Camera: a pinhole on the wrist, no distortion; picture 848 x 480 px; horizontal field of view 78.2 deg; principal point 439.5 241.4 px. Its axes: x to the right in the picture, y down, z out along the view. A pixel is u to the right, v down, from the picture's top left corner.
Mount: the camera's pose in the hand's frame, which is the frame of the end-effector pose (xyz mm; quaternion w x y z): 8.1 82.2 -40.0 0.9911 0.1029 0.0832 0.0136
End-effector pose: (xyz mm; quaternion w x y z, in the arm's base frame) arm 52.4 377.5 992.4 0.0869 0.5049 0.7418 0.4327
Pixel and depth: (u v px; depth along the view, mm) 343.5 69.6 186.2
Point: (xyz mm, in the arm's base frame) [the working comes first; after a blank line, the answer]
In the camera's frame: -34.3 -61.3 186.2

113.1 454.1 901.1
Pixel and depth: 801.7 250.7 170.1
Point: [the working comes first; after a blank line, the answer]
In the camera's frame: 118.1 3.0 170.1

77.3 568.6 1016.0
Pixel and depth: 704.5 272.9 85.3
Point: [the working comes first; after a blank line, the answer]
In the camera's frame: 43.3 5.2 85.3

90.5 459.6 1042.8
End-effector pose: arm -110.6 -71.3 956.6 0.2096 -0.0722 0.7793 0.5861
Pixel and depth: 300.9 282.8 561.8
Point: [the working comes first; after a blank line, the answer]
In the camera's frame: -149.2 44.6 561.8

57.7 429.9 859.9
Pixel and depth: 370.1 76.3 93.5
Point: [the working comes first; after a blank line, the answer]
In the camera's frame: -12.4 -29.6 93.5

-122.2 -15.9 971.2
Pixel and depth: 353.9 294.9 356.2
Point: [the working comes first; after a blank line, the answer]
In the camera's frame: -58.4 36.5 356.2

-57.5 245.9 918.8
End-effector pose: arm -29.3 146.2 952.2 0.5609 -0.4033 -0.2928 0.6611
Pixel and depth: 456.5 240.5 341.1
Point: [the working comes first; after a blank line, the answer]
In the camera's frame: 11.1 -0.6 341.1

-287.0 236.9 1070.0
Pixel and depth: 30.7 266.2 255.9
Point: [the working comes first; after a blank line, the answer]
In the camera's frame: -200.5 12.2 255.9

-248.1 11.8 1075.8
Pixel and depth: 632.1 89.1 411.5
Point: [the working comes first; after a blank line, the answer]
In the camera's frame: 151.9 -120.1 411.5

-248.4 411.5 1154.1
